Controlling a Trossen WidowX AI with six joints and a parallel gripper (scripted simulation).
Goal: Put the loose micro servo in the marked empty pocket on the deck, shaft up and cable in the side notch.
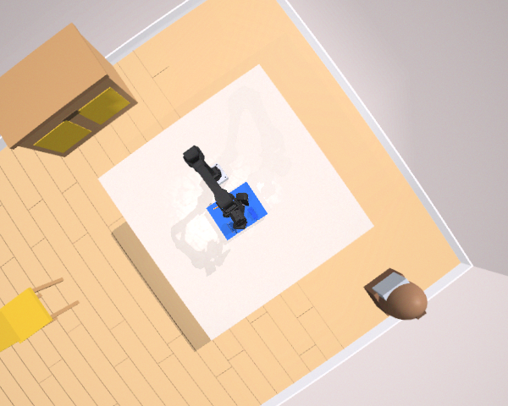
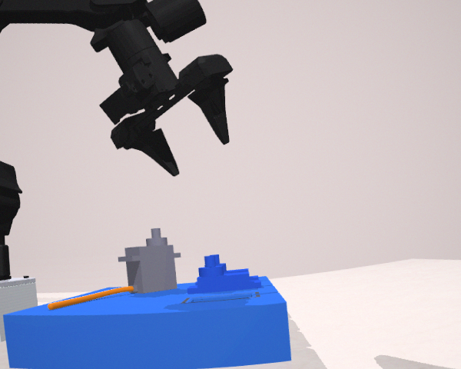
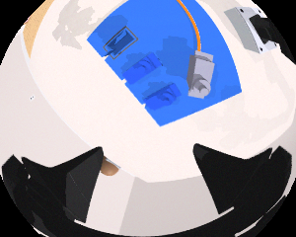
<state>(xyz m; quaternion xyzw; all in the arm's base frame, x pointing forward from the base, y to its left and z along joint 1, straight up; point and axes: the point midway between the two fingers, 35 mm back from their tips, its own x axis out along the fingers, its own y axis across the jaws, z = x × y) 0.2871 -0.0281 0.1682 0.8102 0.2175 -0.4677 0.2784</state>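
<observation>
Right now my gripper tip is 180 mm above the blue deck, 100 mm past it and 30 mm to the left of it.
</observation>
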